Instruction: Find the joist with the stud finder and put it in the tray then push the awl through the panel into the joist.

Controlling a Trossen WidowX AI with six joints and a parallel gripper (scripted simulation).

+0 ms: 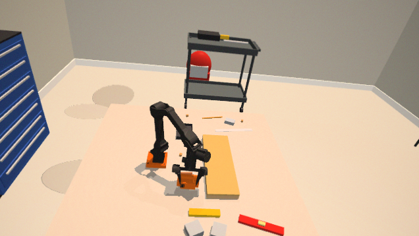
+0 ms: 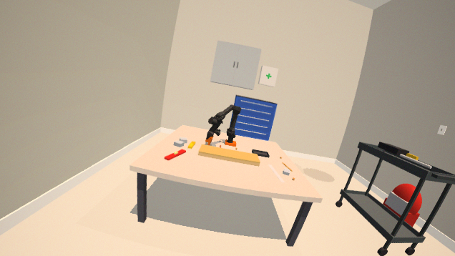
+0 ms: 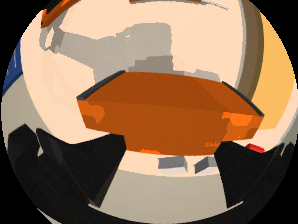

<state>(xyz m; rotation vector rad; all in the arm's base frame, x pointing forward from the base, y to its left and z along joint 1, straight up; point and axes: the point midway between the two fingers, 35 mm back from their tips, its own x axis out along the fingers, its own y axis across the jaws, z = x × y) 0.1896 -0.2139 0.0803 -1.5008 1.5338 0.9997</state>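
Now: the stud finder 20 mm behind my gripper tip and 10 mm to the left of it. Also, from my gripper tip: red level 380 mm ahead, 180 mm to the right, 60 mm below; yellow bar 120 mm to the right, 90 mm ahead, 70 mm below; awl 140 mm to the left, 70 mm below, 20 mm ahead.
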